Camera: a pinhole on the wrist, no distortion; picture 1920 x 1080 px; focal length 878.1 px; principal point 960.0 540.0 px. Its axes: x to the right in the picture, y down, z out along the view. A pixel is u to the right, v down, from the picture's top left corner.
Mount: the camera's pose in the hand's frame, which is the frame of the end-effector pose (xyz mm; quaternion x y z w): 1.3 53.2 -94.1 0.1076 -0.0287 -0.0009 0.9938
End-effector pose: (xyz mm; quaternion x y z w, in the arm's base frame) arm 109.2 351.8 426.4 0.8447 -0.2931 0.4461 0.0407
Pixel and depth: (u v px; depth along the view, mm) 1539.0 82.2 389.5
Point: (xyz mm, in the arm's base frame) 520.8 348.7 500.7
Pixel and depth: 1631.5 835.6 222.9
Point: 244.9 166.0 445.4
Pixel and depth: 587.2 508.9 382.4
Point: 246.8 380.9 132.6
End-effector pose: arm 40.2 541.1 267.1 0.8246 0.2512 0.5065 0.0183
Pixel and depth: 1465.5 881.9 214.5
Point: 233.6 544.2 316.6
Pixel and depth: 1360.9 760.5 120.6
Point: 108.3 520.5 307.8
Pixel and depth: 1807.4 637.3 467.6
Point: 530.2 814.2 424.3
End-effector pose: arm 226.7 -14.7 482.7 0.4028 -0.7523 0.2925 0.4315
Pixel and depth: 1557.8 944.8 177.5
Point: 69.3 -88.0 525.4
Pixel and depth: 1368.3 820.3 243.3
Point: 62.3 -142.6 488.3
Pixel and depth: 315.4 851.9 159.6
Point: 172.2 14.8 334.5
